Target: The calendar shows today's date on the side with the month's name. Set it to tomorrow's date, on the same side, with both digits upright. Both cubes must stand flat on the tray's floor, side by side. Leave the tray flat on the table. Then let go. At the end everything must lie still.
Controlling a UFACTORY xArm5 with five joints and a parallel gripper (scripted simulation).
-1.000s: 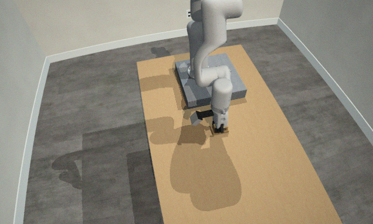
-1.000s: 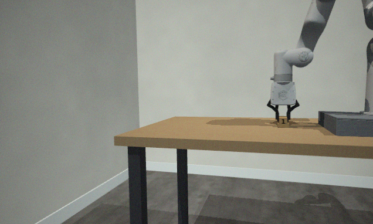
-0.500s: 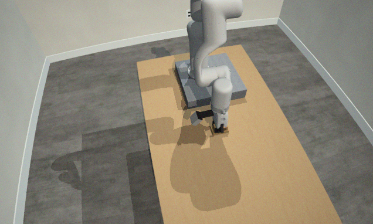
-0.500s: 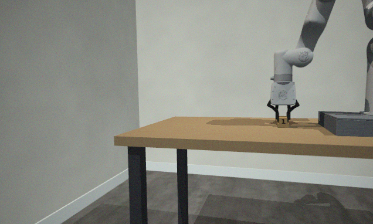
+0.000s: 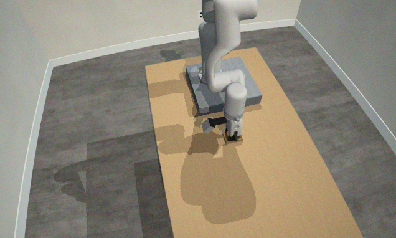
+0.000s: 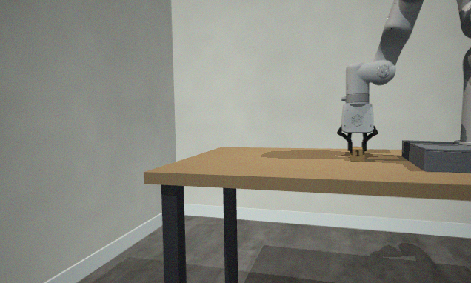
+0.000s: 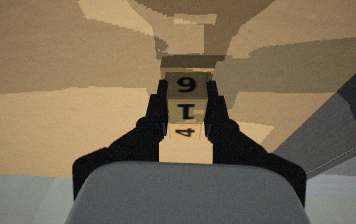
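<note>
My gripper is now 10 mm above the wooden cube. Also, from my hand: wooden tray 30 mm below, 20 mm to the left.
</note>
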